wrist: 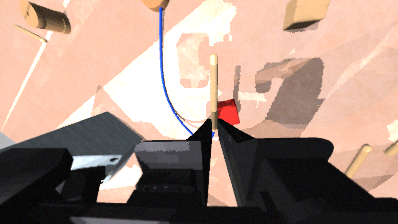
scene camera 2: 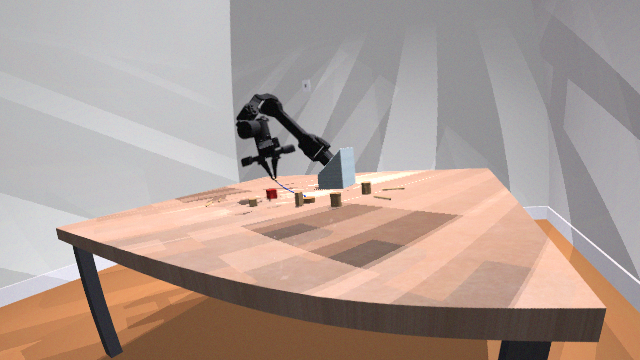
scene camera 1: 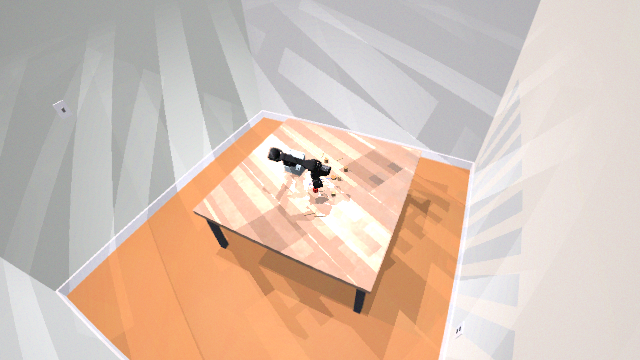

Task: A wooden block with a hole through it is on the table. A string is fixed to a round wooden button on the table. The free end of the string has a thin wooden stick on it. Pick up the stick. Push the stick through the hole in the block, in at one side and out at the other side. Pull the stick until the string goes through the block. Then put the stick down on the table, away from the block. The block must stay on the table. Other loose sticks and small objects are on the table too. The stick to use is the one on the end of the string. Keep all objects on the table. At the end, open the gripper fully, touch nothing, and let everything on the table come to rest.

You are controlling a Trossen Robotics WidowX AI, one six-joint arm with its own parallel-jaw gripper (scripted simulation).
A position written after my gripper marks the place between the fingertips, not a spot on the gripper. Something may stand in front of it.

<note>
In view: my gripper (scene camera 2: 274, 179).
My gripper also shows in the wrist view (wrist: 214, 122).
</note>
